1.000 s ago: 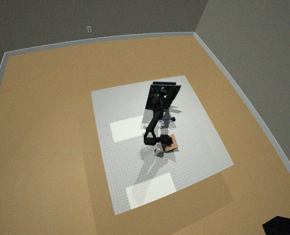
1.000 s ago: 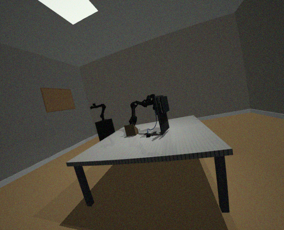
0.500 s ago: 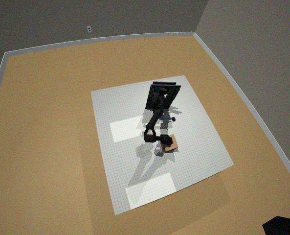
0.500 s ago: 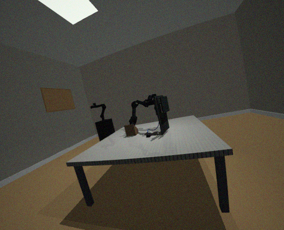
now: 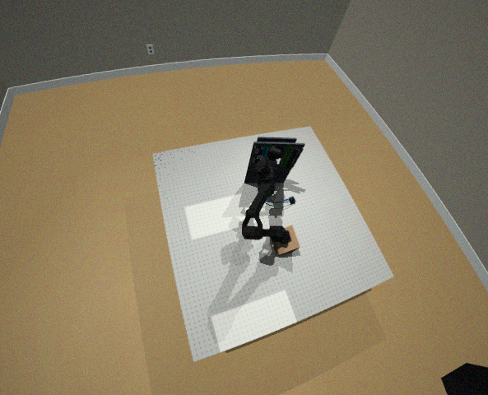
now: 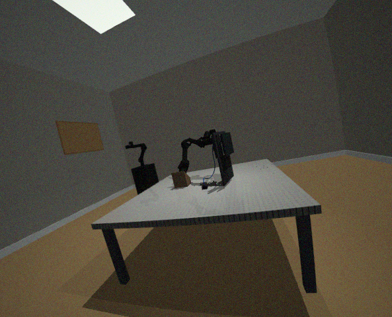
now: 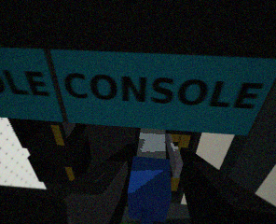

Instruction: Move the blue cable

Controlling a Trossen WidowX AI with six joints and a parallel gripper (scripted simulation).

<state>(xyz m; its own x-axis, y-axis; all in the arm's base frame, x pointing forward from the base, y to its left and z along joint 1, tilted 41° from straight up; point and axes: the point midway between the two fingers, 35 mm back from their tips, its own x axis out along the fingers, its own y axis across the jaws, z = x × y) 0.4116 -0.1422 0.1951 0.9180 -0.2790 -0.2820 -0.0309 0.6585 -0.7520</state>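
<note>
Now: the cable plug right at my gripper tip. Round my gripper tip: black piece (180 mm behind, 170 mm to the right, 340 mm below).
</note>
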